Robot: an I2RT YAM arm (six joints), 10 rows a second.
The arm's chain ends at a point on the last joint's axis. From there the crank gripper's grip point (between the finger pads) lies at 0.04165 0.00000 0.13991 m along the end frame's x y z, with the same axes.
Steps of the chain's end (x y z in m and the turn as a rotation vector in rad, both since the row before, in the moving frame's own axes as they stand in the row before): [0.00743 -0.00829 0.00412 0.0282 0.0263 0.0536]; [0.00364 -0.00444 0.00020 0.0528 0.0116 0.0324]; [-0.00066 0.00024 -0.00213 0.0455 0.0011 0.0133]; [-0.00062 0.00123 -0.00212 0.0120 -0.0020 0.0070]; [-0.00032 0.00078 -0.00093 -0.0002 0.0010 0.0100]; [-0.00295 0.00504 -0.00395 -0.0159 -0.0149 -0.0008]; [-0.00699 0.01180 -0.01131 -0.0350 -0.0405 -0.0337]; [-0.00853 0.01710 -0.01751 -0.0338 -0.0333 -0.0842]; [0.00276 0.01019 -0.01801 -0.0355 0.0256 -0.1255]
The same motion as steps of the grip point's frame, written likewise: [0.01114 -0.00989 0.00295 0.0282 0.0263 0.0536]; [0.00536 -0.01043 -0.00045 0.0528 0.0116 0.0324]; [-0.00047 -0.00557 -0.00231 0.0455 0.0011 0.0133]; [-0.00090 -0.00016 -0.00205 0.0120 -0.0020 0.0070]; [-0.00018 0.00123 -0.00097 -0.0002 0.0010 0.0100]; [-0.00504 0.00724 -0.00336 -0.0159 -0.0149 -0.0008]; [-0.01263 0.01542 -0.00980 -0.0350 -0.0405 -0.0337]; [-0.01315 0.01854 -0.01622 -0.0338 -0.0333 -0.0842]; [0.00630 0.00969 -0.01911 -0.0355 0.0256 -0.1255]
